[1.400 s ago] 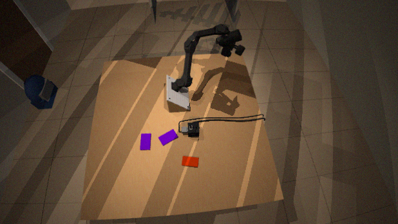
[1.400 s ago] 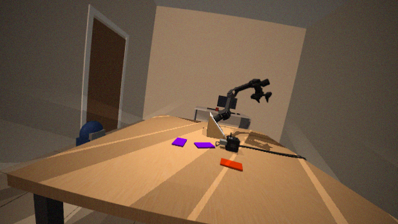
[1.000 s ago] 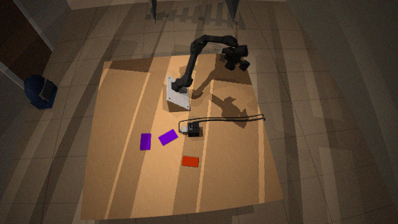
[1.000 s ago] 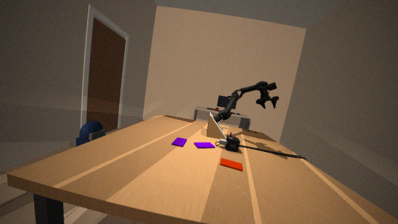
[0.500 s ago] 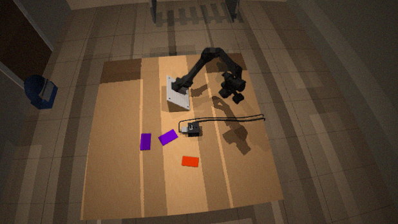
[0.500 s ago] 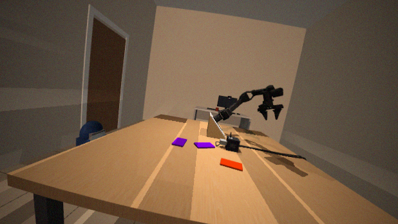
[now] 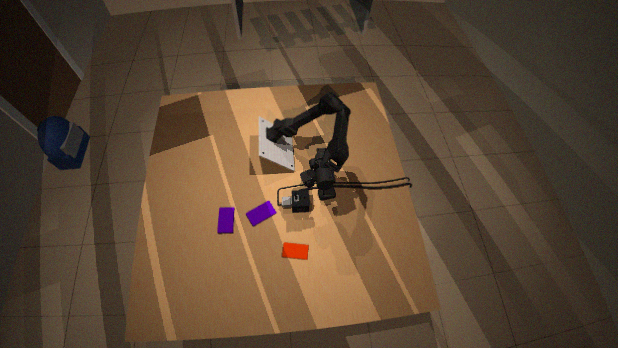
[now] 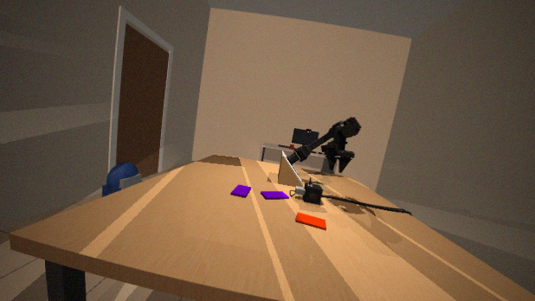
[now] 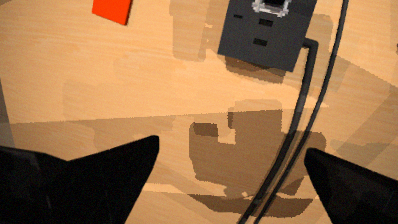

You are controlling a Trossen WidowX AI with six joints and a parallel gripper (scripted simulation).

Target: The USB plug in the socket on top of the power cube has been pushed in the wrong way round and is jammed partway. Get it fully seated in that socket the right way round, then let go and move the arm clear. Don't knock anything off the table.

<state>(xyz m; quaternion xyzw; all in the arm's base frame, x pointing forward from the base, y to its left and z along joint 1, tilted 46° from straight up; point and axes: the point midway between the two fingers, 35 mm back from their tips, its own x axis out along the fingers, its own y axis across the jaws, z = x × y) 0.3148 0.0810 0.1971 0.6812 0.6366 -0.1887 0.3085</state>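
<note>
Right now my gripper tip is 11 cm to the left of the silver USB plug, 8 cm above it and 1 cm past it. From my gripper tip the other things lie so: orange-red block: 21 cm ahead, 16 cm below, 12 cm to the right.
</note>
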